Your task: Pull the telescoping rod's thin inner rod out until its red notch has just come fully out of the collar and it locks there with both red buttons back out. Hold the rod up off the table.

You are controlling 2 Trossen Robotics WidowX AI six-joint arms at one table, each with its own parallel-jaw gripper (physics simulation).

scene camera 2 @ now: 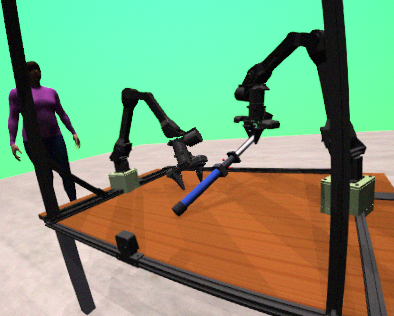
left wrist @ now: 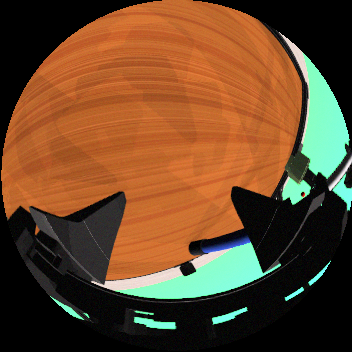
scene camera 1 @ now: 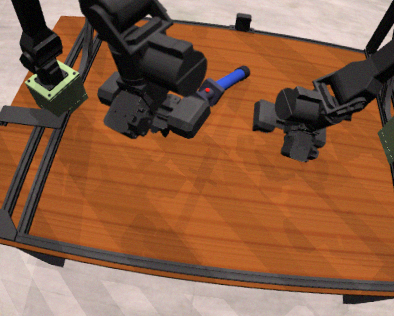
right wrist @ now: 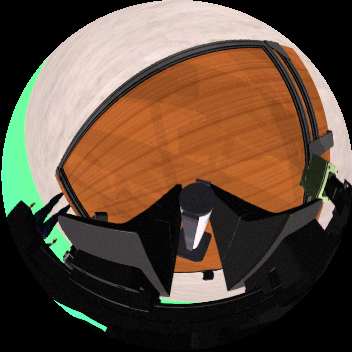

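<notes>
The rod is held up off the table on a slant, its blue tube [scene camera 1: 232, 79] [scene camera 2: 200, 190] [left wrist: 225, 241] lower and its silver inner rod [scene camera 2: 245, 145] [right wrist: 201, 227] upper. A red button [scene camera 1: 207, 90] shows out on the dark collar [scene camera 2: 220, 169]; small red spots show on both sides of the collar in scene camera 2. The red notch cannot be made out. My right gripper [scene camera 2: 256, 137] [right wrist: 192, 189] is shut on the inner rod near its dark end cap. My left gripper [scene camera 2: 192, 184] [left wrist: 178, 194] is open and empty, apart from the rod, above the table.
The wooden table [scene camera 1: 200, 215] [scene camera 2: 240, 240] has a dark rail along its edges. A small black block [scene camera 1: 243, 22] [scene camera 2: 126, 242] stands on the rail near the blue end's side. Dark upright posts [scene camera 2: 337, 150] stand at the table's edge. A person [scene camera 2: 42, 112] stands beyond it.
</notes>
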